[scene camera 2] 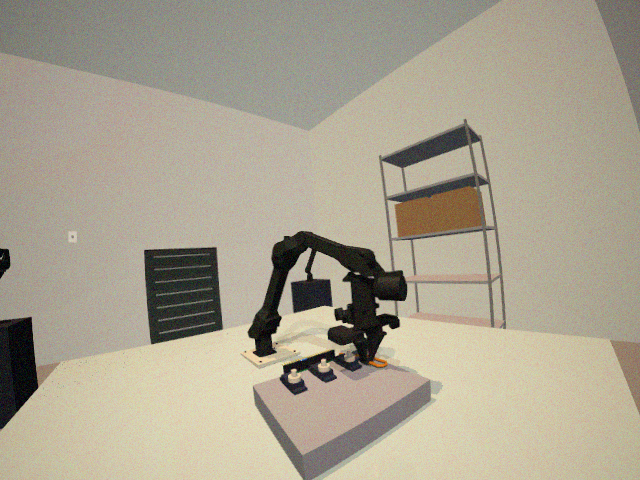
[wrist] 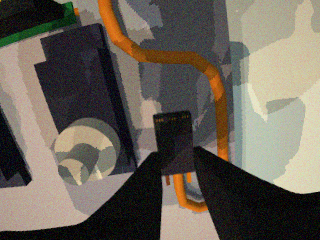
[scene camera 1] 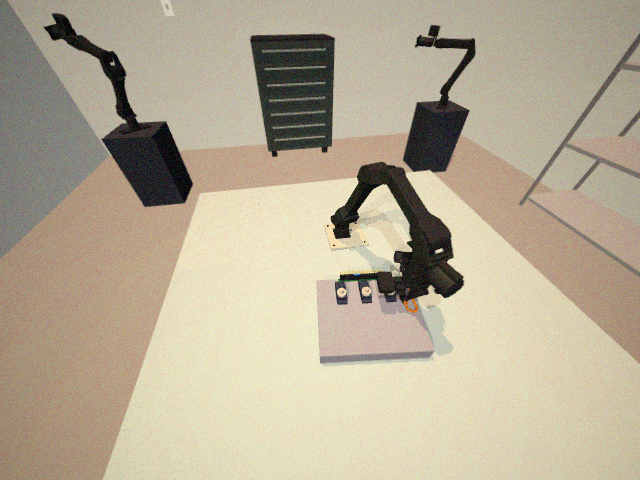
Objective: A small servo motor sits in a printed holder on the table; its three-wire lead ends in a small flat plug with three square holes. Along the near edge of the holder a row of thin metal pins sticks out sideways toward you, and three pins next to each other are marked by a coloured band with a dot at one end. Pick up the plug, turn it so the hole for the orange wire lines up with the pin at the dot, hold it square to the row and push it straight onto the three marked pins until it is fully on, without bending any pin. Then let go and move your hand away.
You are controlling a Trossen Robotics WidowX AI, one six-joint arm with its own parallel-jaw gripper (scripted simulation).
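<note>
The gripper [scene camera 2: 367, 361] [wrist: 176, 156] [scene camera 1: 404, 298] can be seen in the scene. A holder [scene camera 2: 330, 422] [scene camera 1: 356, 331] can be seen as well.
</note>
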